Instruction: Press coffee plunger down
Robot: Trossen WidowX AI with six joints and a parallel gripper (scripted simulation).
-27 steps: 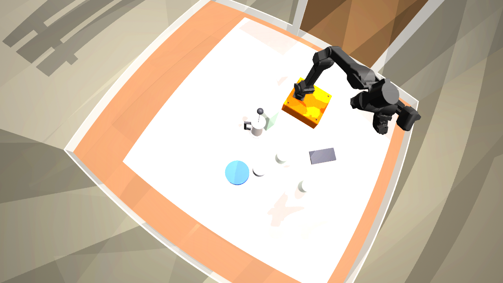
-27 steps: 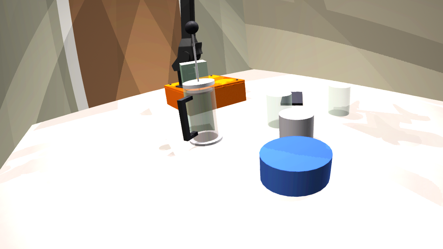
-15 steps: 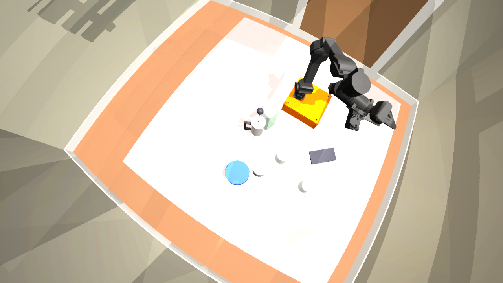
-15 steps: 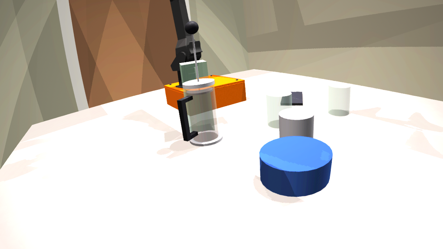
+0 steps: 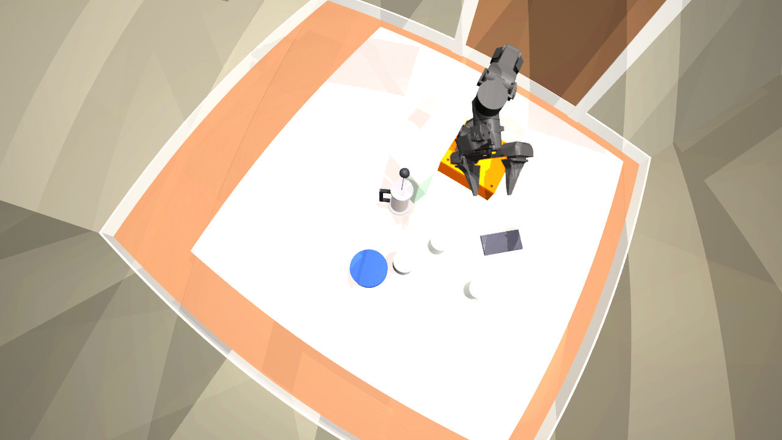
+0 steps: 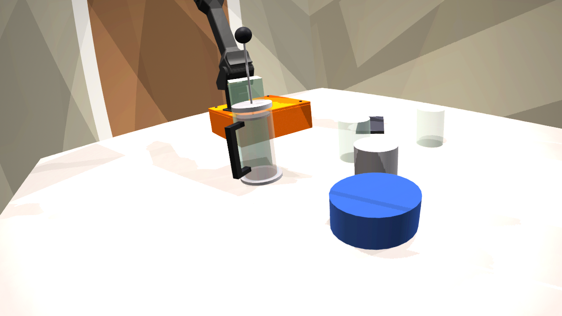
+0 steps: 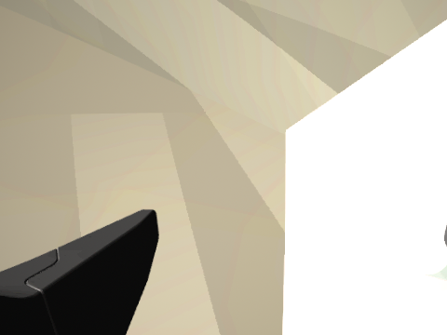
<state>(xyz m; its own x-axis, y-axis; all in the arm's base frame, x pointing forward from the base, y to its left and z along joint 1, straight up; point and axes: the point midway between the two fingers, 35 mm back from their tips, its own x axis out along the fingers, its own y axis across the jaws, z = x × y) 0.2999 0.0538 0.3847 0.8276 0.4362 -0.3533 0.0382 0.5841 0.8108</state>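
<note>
Now: gripper tip 32 cm above the coffee press, 22 cm to the left of it and 5 cm past it. Round my gripper tip: blue disc 42 cm below, 21 cm to the right, 19 cm ahead; grey cylinder 41 cm below, 13 cm ahead, 11 cm to the right; green translucent block 36 cm below, 18 cm to the right, 12 cm behind.
</note>
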